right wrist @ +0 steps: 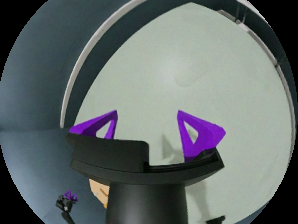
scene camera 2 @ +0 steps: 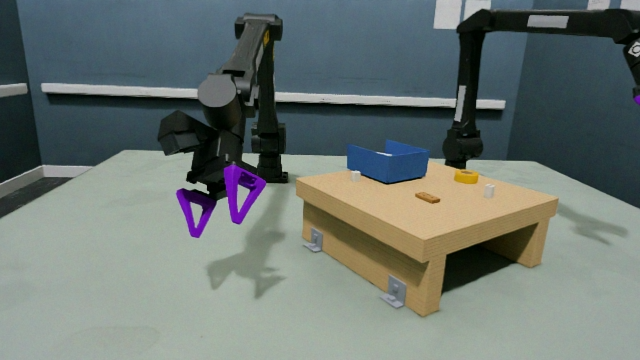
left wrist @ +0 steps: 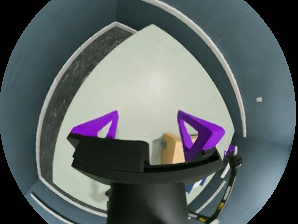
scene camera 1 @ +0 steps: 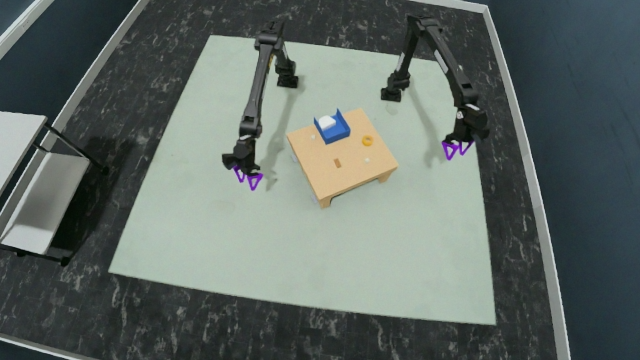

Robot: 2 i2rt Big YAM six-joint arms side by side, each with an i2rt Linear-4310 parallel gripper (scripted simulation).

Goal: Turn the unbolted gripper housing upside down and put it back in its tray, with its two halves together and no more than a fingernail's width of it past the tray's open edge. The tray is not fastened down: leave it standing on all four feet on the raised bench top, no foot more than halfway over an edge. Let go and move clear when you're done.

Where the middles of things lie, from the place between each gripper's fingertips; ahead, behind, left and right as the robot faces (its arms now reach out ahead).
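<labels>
Relative to the blue tray (scene camera 2: 407,162), my right hand (scene camera 2: 214,230) is 320 mm to the right of it, 330 mm past it and 10 mm below it.
My left hand is 520 mm to the left of the blue tray, 140 mm past it and 120 mm above it.
</labels>
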